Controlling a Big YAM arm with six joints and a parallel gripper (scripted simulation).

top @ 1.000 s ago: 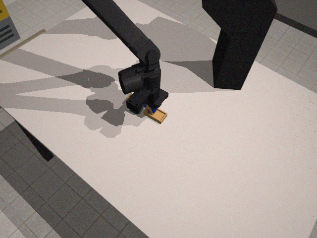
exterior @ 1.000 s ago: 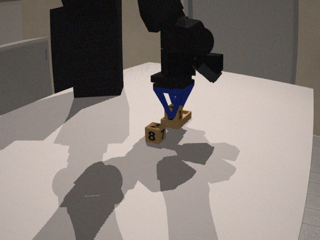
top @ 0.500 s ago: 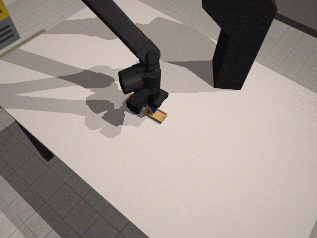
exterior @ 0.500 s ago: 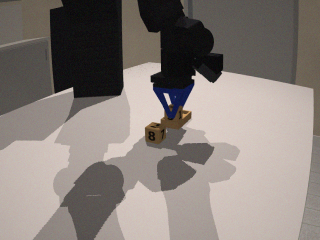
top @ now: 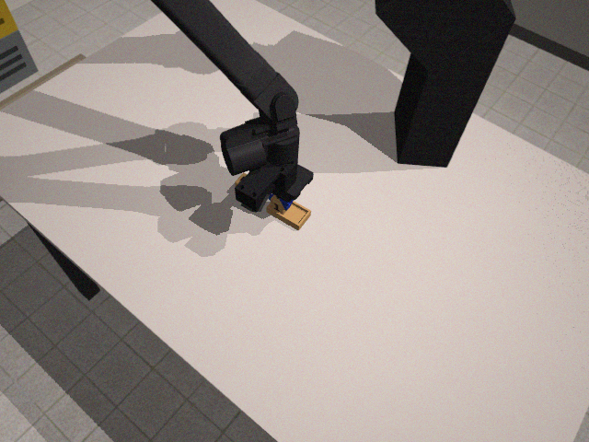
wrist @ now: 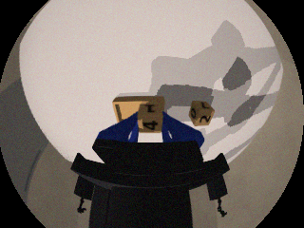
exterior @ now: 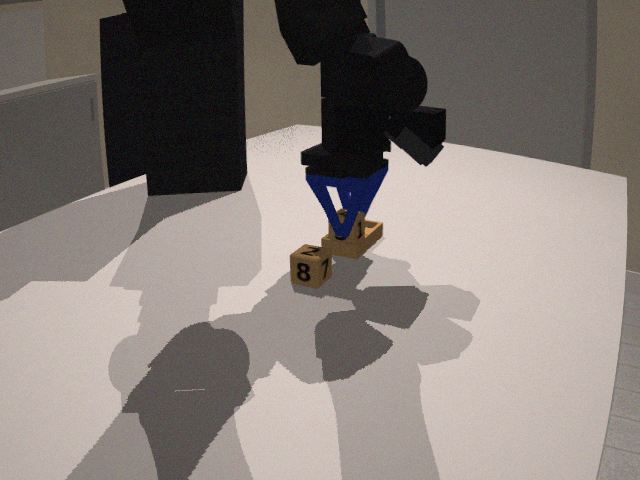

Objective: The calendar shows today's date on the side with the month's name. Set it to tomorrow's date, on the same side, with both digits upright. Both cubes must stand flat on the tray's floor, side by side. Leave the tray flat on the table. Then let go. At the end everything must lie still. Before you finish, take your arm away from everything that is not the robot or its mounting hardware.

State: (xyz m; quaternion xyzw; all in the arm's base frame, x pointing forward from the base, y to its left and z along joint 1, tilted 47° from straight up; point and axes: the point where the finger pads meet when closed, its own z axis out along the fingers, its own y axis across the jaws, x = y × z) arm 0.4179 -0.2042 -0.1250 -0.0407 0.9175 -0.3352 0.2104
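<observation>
Right now the wooden tray is 20 mm to the left of my hand and 20 mm below it. From my hand the other things lie so: wooden digit cube 90 mm to the right, 10 mm below, 10 mm behind.
</observation>
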